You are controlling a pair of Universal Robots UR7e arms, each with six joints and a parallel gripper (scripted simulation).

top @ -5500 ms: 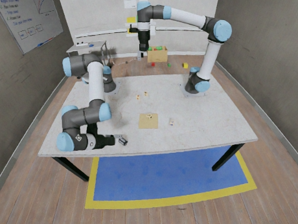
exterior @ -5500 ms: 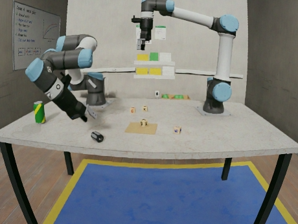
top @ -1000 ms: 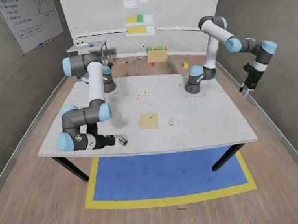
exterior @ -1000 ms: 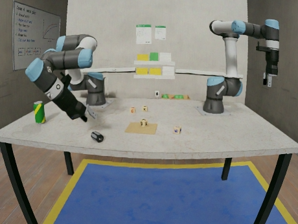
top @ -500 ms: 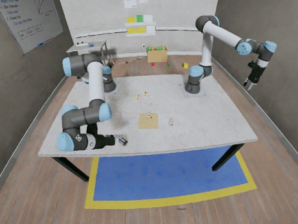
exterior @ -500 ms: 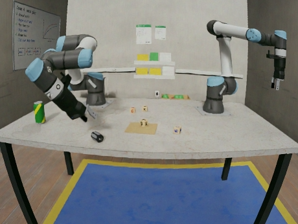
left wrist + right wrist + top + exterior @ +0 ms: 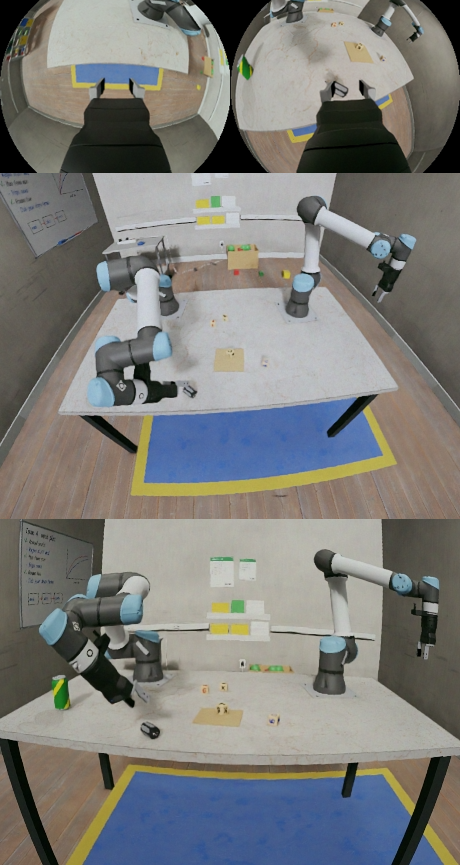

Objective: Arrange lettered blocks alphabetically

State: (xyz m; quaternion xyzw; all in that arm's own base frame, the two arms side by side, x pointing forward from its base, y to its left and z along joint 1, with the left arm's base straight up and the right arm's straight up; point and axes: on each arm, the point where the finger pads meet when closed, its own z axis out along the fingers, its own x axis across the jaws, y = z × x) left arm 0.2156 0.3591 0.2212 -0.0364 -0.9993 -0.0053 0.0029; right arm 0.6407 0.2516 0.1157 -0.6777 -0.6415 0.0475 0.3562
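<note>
Now: the black mouse-like object 100 mm below my right hand, 40 mm behind it and 10 mm to the left of it. Also, from my right hand: blue-marked block (350 mm to the left, 200 mm behind, 100 mm below); yellow can (410 mm to the right, 140 mm behind, 50 mm below); tan mat (220 mm behind, 170 mm to the left, 110 mm below).
</note>
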